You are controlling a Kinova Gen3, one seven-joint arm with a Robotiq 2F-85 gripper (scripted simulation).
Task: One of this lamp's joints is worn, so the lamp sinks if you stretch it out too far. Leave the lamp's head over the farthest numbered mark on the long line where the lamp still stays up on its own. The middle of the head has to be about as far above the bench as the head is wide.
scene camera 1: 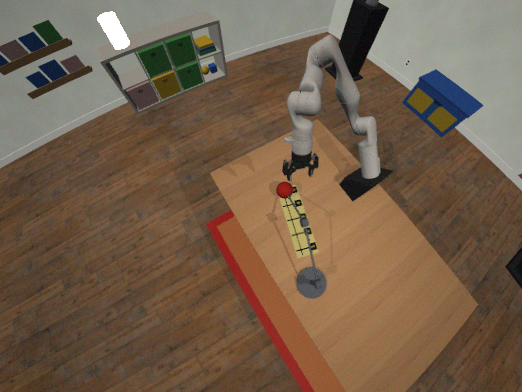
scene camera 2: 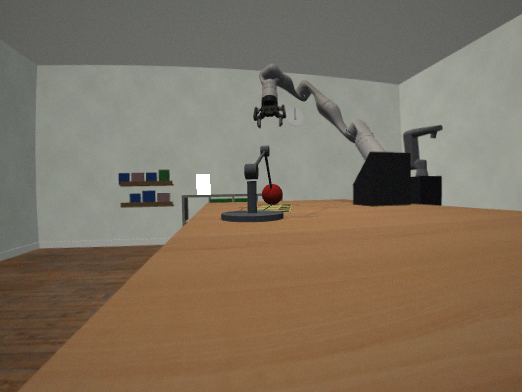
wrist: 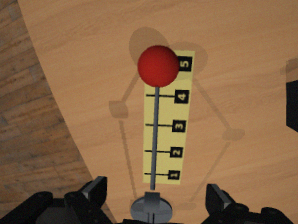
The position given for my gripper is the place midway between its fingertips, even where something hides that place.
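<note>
My gripper (wrist: 155, 191) is visible to me, and so is a lamp head (wrist: 158, 66). I can also see a round grey base (scene camera 2: 252, 214). A numbered strip (scene camera 1: 297, 233) (wrist: 174, 100) is part of what I see as well.
</note>
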